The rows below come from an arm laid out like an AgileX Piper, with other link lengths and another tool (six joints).
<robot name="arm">
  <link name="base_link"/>
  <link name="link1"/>
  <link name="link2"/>
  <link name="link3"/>
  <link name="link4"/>
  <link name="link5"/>
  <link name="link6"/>
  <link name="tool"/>
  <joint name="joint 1" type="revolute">
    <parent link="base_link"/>
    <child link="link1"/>
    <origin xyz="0 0 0.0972" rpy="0 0 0"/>
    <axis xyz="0 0 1"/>
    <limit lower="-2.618" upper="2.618"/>
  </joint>
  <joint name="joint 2" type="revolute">
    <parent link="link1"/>
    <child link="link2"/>
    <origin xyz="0 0 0" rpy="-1.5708 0 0"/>
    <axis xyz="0 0 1"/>
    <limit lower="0" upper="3.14"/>
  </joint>
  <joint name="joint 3" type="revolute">
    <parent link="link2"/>
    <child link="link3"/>
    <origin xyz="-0.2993 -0.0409 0" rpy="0 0 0"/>
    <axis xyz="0 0 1"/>
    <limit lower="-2.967" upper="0"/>
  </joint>
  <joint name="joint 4" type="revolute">
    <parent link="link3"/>
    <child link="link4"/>
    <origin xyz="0.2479 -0.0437 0" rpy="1.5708 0 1.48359"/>
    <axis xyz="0 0 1"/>
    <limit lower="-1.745" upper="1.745"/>
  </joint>
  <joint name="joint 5" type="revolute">
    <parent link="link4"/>
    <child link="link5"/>
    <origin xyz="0 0 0" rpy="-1.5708 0 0"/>
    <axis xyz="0 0 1"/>
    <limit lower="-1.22" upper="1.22"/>
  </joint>
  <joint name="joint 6" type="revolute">
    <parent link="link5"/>
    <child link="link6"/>
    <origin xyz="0 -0.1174 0" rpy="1.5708 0 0"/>
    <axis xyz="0 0 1"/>
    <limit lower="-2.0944" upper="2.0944"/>
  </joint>
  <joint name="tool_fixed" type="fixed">
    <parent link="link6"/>
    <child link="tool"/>
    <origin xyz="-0.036 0.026 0.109" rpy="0.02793 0 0.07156"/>
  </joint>
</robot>
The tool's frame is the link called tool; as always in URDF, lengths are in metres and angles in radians.
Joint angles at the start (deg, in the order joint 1, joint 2, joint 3, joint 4, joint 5, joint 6): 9.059, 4.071, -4.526, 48.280, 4.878, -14.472
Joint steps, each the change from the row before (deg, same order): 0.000, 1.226, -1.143, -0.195, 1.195, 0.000; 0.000, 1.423, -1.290, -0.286, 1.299, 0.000; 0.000, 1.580, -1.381, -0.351, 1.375, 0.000; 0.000, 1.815, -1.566, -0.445, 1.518, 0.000; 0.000, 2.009, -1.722, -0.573, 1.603, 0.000; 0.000, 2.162, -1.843, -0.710, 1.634, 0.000; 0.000, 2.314, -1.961, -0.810, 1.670, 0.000; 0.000, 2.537, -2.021, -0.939, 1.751, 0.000; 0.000, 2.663, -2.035, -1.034, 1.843, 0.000; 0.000, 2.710, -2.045, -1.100, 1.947, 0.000; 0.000, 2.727, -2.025, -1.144, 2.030, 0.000
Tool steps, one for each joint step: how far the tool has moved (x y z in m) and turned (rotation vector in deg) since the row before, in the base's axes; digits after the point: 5 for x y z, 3 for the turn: 0.00138, 0.00391, 0.00242, -0.413, 0.825, 0.868; 0.00172, 0.00430, 0.00264, -0.527, 0.932, 0.934; 0.00206, 0.00457, 0.00255, -0.612, 1.042, 0.980; 0.00251, 0.00504, 0.00275, -0.734, 1.179, 1.072; 0.00295, 0.00531, 0.00291, -0.876, 1.264, 1.117; 0.00340, 0.00538, 0.00299, -1.016, 1.309, 1.120; 0.00391, 0.00543, 0.00298, -1.120, 1.368, 1.128; 0.00470, 0.00561, 0.00201, -1.279, 1.585, 1.165; 0.00521, 0.00572, 0.00091, -1.395, 1.768, 1.212; 0.00541, 0.00576, -0.00001, -1.470, 1.895, 1.266; 0.00550, 0.00568, -0.00101, -1.518, 2.014, 1.305
